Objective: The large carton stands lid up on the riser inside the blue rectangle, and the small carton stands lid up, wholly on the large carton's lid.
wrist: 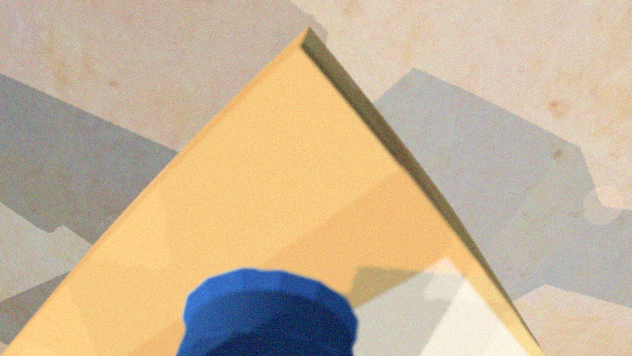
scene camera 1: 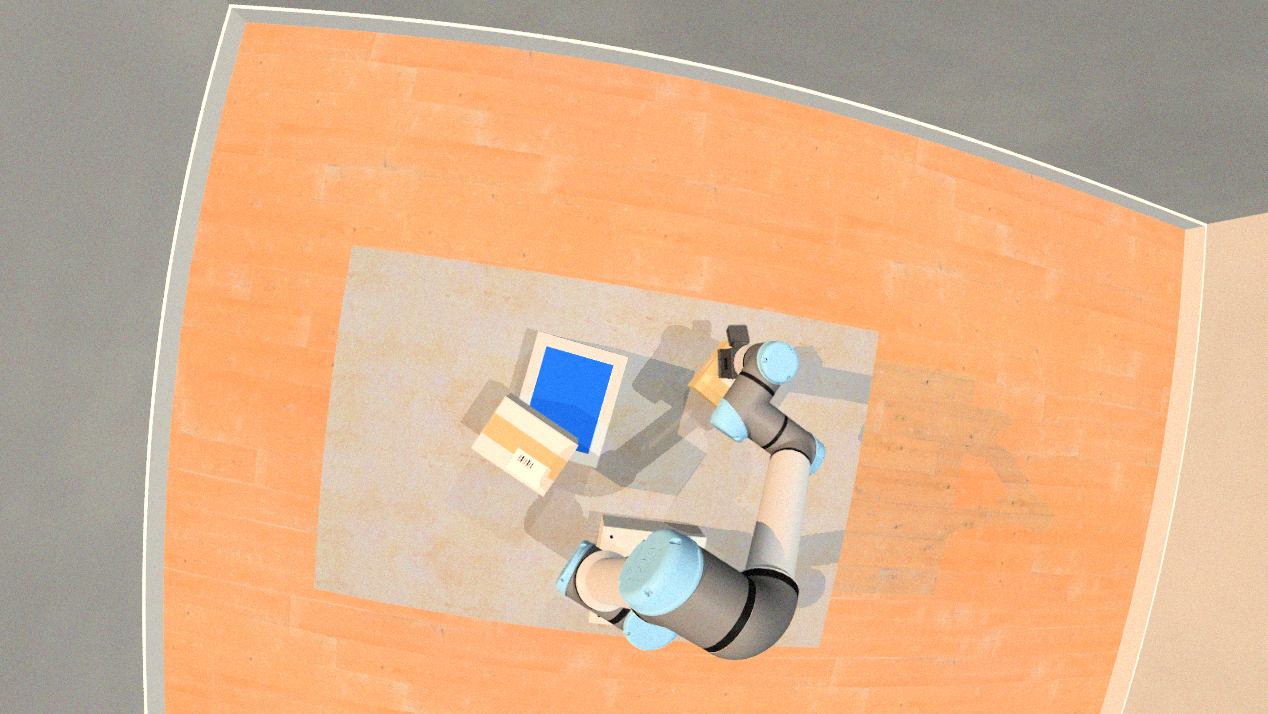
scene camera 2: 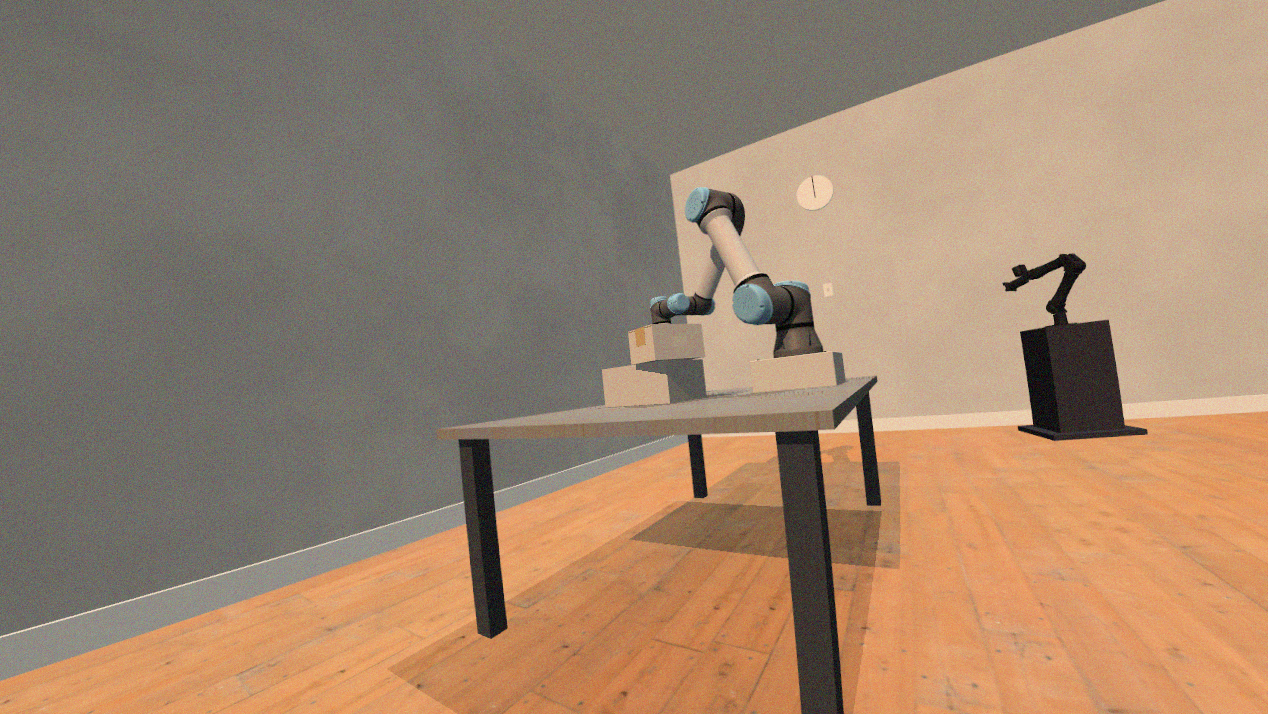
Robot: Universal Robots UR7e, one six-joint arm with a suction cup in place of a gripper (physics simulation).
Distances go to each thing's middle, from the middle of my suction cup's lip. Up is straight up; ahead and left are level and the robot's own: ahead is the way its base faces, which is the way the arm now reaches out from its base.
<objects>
Right now my suction cup is 450 mm to the right of the large carton (scene camera 1: pixel 520 440), 150 mm past it and 60 mm below it. From my suction cup the other things lie so: small carton (scene camera 1: pixel 705 383) (40 mm below, 30 mm behind, 10 mm to the left); then riser (scene camera 1: pixel 574 385) (370 mm to the left, 70 mm behind, 50 mm below).
</objects>
